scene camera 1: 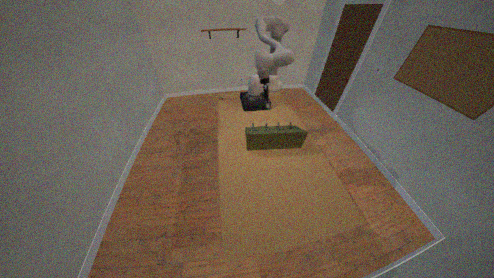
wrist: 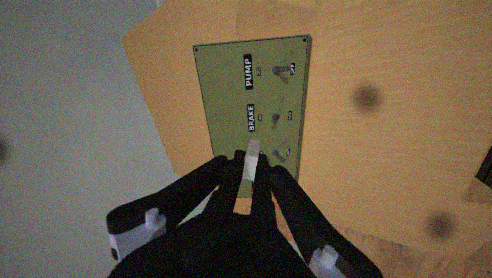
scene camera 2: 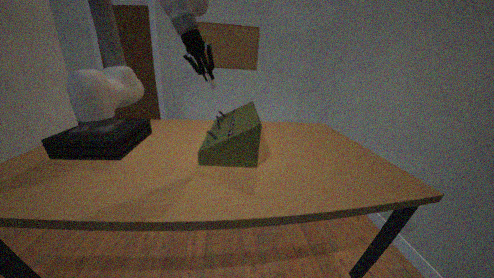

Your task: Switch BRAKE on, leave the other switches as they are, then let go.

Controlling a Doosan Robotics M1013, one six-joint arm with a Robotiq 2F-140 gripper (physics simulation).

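Frame: origin at the arm's base, x ahead, y left, z up, level; millimetres.
Where they show: gripper, fingertip midpoint: (scene camera 1: 268, 107) (wrist: 253, 148) (scene camera 2: 213, 87); arm's base, origin of the base link: (scene camera 1: 254, 96) (scene camera 2: 100, 127).
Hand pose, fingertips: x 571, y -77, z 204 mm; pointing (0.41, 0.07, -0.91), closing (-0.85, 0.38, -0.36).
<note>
Things, the pixels of their top centre, and the offset from my fingertips. Level surfaces: height alone.
- BRAKE label, middle of its top: (wrist: 250, 118) dz -160, dx +88, dy -19 mm
- BRAKE lever, middle of its top: (wrist: 272, 121) dz -151, dx +21, dy -5 mm
- PUMP lever, middle of its top: (wrist: 279, 69) dz -164, dx -17, dy -119 mm
- wooden table, its level: dz -296 mm
The green switch box (scene camera 1: 276, 139) (scene camera 2: 232, 149) (wrist: 225, 82) stands on the table with its sloped face toward the robot base. In the wrist view the BRAKE label (wrist: 251, 118) and BRAKE lever (wrist: 275, 118) show. This lever looks short, seen nearly end-on between its ON and OFF marks; its exact position is hard to tell. The PUMP lever (wrist: 282, 70) leans toward OFF. Another lever (wrist: 279, 155) shows below BRAKE; the box's lower part is hidden by the gripper. My gripper (scene camera 1: 268, 106) (scene camera 2: 210, 82) (wrist: 253, 148) is shut and empty, well above the box, apart from the levers.
The box stands on the wooden table (scene camera 2: 320, 185). The black robot base (scene camera 1: 252, 102) (scene camera 2: 100, 142) is at the table's far end in scene camera 1. A wall shelf (scene camera 1: 224, 29), a brown door (scene camera 1: 349, 55) and a brown wall board (scene camera 1: 450, 70) (scene camera 2: 237, 47) are in the background.
</note>
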